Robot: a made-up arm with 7 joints. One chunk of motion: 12 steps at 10 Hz.
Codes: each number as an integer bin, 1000 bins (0 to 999) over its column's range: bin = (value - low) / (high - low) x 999, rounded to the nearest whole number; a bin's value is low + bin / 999 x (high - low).
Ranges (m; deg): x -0.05..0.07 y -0.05..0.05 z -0.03..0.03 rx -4..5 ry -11..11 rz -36..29
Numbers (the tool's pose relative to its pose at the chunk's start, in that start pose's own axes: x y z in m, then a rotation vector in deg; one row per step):
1: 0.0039 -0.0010 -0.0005 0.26 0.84 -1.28
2: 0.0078 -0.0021 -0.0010 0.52 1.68 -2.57
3: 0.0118 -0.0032 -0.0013 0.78 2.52 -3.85
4: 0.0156 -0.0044 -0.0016 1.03 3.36 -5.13
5: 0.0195 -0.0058 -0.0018 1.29 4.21 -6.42
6: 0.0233 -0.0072 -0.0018 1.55 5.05 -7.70
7: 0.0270 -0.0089 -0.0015 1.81 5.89 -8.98
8: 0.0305 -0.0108 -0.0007 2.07 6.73 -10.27
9: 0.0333 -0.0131 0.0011 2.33 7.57 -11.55
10: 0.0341 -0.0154 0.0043 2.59 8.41 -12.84
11: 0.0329 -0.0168 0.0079 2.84 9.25 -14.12
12: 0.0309 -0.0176 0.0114 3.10 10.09 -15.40
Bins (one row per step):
1: 449 490 491 473 538 534
2: 481 479 483 502 576 514
3: 514 468 478 531 614 494
4: 546 456 473 558 652 474
5: 579 442 470 587 691 455
6: 610 428 470 616 729 435
7: 641 411 475 645 767 415
8: 670 392 488 674 805 395
9: 693 369 518 703 843 376
10: 700 346 571 731 881 356
11: 690 332 631 759 920 336
12: 673 324 689 788 958 317

